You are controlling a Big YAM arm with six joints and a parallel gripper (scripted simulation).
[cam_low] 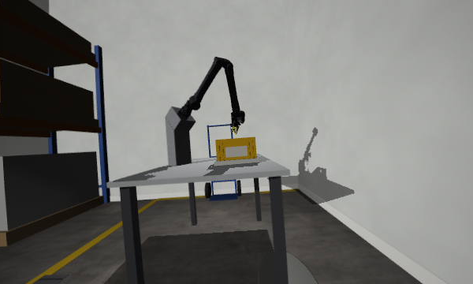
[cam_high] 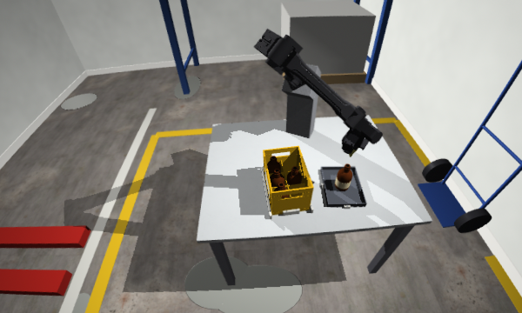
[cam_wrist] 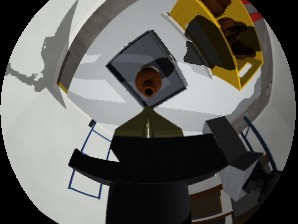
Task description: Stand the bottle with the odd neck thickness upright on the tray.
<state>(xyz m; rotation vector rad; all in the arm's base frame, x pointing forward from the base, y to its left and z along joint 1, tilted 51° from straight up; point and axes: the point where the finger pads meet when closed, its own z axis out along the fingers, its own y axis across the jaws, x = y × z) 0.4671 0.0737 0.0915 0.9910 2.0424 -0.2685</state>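
My gripper is now 15 cm above the brown bottle. From my hand the other things lie so: dark tray: 22 cm below; then crate: 27 cm to the right, 15 cm below, 12 cm behind.
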